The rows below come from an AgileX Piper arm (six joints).
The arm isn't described. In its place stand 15 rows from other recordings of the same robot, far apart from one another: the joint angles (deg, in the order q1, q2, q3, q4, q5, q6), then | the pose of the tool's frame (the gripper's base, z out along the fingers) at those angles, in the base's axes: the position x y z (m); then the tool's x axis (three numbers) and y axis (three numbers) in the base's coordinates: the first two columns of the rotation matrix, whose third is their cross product.
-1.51, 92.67, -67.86, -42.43, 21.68, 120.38 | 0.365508 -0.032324 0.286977 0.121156 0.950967 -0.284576 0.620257 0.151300 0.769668
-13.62, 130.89, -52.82, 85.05, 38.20, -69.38 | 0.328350 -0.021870 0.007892 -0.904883 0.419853 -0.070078 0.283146 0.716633 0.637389
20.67, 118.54, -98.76, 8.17, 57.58, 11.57 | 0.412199 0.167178 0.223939 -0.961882 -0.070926 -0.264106 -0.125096 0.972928 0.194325
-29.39, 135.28, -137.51, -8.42, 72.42, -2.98 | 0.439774 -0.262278 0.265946 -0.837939 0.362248 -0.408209 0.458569 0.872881 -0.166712
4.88, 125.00, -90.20, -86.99, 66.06, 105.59 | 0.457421 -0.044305 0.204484 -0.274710 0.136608 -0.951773 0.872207 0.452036 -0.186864
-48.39, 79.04, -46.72, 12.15, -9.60, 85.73 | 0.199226 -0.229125 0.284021 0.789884 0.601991 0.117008 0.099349 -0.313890 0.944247
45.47, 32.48, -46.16, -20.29, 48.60, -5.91 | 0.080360 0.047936 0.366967 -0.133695 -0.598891 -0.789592 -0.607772 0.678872 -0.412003
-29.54, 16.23, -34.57, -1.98, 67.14, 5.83 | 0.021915 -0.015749 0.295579 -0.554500 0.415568 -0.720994 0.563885 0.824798 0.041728
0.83, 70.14, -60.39, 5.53, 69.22, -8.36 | 0.217105 0.011345 0.315785 -0.950241 -0.124668 -0.285481 -0.146144 0.987727 0.055114
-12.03, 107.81, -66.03, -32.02, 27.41, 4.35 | 0.367576 -0.101043 0.170696 -0.907064 -0.220821 -0.358431 -0.065190 0.914800 -0.398613
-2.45, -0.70, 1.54, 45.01, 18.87, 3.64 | 0.053877 0.018529 0.183752 -0.246064 0.723935 -0.644493 -0.005380 0.663907 0.747796
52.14, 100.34, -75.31, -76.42, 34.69, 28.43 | 0.283962 0.283263 0.291581 0.045085 -0.905089 -0.422825 -0.467608 0.354904 -0.809559
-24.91, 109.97, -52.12, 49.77, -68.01, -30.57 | 0.304544 -0.212457 0.194384 -0.028675 -0.077467 -0.996582 0.940041 0.336881 -0.053235
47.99, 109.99, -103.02, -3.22, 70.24, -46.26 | 0.279304 0.302902 0.302007 0.106077 -0.979671 -0.170271 -0.964019 -0.059346 -0.259124
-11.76, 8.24, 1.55, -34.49, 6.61, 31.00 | 0.064498 -0.019486 0.186487 -0.189286 -0.019478 -0.981729 0.255667 0.964340 -0.068428
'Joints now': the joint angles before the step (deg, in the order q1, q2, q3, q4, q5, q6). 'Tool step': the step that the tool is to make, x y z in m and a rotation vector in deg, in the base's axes. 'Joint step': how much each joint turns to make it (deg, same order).
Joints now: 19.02 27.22 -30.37 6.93 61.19 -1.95
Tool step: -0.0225 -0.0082 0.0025 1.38 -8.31 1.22
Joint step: 0.05 -9.23 1.20 -0.33 -0.11 -1.66
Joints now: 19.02 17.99 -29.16 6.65 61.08 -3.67
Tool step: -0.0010 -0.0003 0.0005 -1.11 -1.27 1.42
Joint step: -0.14 -0.47 0.01 0.11 -0.15 -2.22
